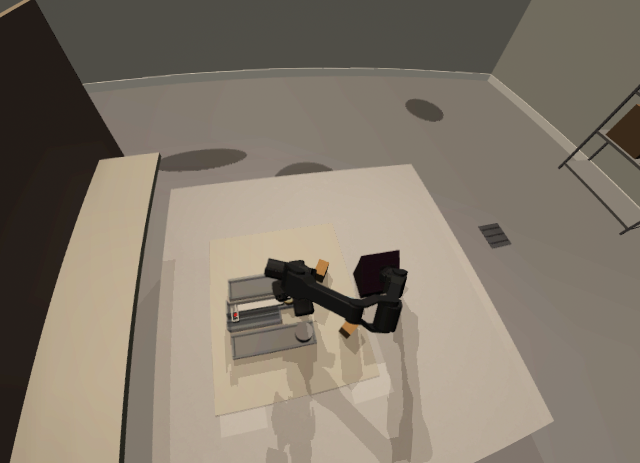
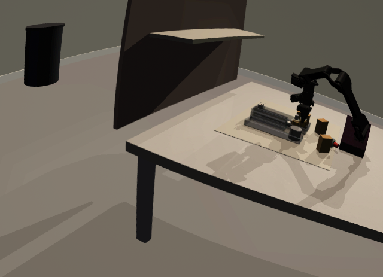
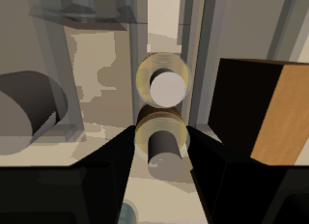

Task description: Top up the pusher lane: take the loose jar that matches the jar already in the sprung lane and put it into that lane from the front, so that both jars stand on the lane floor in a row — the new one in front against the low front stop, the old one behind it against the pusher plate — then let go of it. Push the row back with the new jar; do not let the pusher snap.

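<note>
Now: gripper tip 14 cm short of the grey lane rack, 3 cm to the right of it and 3 cm above it. Round my gripper tip: red mark: 22 cm ahead, 5 cm to the left, 2 cm above.
</note>
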